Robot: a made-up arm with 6 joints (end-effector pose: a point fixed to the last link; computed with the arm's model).
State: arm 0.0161 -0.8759 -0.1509 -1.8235 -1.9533 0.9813
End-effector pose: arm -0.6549 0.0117 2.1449 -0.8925 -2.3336 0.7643
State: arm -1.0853 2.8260 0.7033 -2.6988 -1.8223 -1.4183
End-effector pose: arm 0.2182 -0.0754 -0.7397 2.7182 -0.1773 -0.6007
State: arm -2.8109 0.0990 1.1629 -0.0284 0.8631 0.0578
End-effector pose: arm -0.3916 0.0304 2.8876 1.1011 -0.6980 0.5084
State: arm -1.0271 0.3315 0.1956 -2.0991 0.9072 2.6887
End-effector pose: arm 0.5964 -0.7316 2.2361 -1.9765 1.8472 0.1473
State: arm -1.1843 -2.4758 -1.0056 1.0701 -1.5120 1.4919
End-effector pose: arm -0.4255 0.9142 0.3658 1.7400 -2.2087 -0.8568
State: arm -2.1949 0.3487 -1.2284 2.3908 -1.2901 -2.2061
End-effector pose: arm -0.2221 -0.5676 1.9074 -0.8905 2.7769 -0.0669
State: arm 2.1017 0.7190 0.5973 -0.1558 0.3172 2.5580
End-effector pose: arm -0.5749 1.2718 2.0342 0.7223 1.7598 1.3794
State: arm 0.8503 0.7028 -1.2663 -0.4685 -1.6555 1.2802
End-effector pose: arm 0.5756 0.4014 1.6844 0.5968 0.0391 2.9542
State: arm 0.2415 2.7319 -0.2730 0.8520 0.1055 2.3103
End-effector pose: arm 0.1706 -0.0908 -0.5083 -0.6367 2.7247 -1.3989
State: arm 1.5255 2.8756 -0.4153 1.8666 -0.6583 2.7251
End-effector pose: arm -0.0472 -0.1061 -0.4933 2.6155 -0.7093 -0.4710
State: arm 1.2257 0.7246 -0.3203 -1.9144 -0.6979 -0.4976
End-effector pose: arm 0.2899 1.0034 1.6404 -0.3150 1.0610 1.2304
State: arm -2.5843 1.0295 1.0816 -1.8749 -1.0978 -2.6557
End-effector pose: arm -1.4026 -0.9528 1.6823 1.8104 -1.2317 -0.7688
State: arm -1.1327 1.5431 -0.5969 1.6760 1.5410 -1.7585
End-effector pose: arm 0.5573 -1.2089 0.5176 0.1138 0.0888 0.1196
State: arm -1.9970 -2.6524 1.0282 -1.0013 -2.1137 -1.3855
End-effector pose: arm 0.3839 1.0769 -0.4566 -2.8213 0.1333 -1.3717
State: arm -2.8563 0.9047 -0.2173 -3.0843 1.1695 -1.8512
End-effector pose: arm -1.2849 -0.5771 1.4862 -0.6060 0.7205 0.0578
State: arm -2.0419 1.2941 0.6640 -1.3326 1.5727 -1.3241
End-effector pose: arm -0.7662 -1.5518 0.9982 0.1701 0.0966 2.3846
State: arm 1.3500 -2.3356 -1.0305 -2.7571 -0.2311 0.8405
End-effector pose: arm -0.3598 -0.8378 0.4397 0.9898 -1.1494 0.6090
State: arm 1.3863 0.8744 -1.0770 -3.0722 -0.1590 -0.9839
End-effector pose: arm 0.0007 0.9619 1.5024 -0.1219 1.6377 -0.8863
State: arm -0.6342 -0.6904 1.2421 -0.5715 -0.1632 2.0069
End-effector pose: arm -0.9135 0.5193 2.5823 1.3120 -0.5016 1.3665
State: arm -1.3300 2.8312 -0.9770 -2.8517 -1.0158 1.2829
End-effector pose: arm 0.2011 -0.0639 -0.0387 1.2709 2.1930 0.1028
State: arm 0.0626 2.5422 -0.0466 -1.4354 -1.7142 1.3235
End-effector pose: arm 0.3428 -0.0235 -0.3175 0.4937 0.5235 1.1873
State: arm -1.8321 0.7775 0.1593 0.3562 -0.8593 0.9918
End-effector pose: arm -0.5079 -1.3558 1.8635 -1.3645 1.1689 1.0723
